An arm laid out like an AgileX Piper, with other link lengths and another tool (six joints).
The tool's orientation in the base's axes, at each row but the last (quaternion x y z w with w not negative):
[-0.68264 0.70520 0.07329 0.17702]
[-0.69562 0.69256 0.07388 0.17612]
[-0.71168 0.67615 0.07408 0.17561]
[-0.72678 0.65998 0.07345 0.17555]
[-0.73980 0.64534 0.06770 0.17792]
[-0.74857 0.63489 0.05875 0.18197]
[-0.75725 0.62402 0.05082 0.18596]
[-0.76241 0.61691 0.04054 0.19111]
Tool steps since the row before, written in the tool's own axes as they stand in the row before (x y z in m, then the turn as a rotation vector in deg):
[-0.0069 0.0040 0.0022 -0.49 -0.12 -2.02]
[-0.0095 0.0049 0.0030 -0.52 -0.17 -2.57]
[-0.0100 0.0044 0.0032 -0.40 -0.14 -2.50]
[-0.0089 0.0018 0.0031 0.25 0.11 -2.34]
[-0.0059 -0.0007 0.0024 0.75 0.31 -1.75]
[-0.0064 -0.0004 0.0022 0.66 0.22 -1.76]
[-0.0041 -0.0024 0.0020 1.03 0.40 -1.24]
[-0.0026 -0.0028 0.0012 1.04 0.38 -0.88]
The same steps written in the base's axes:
[-0.0036 0.0075 -0.0002 -0.18 -0.24 2.06]
[-0.0047 0.0101 -0.0002 -0.21 -0.41 2.59]
[-0.0047 0.0104 -0.0002 -0.22 -0.50 2.48]
[-0.0024 0.0093 -0.0001 -0.37 -1.06 2.07]
[0.0001 0.0064 -0.0002 -0.41 -1.34 1.32]
[-0.0005 0.0068 0.0001 -0.34 -1.25 1.38]
[0.0017 0.0049 -0.0001 -0.36 -1.44 0.74]
[0.0023 0.0033 0.0003 -0.27 -1.33 0.41]

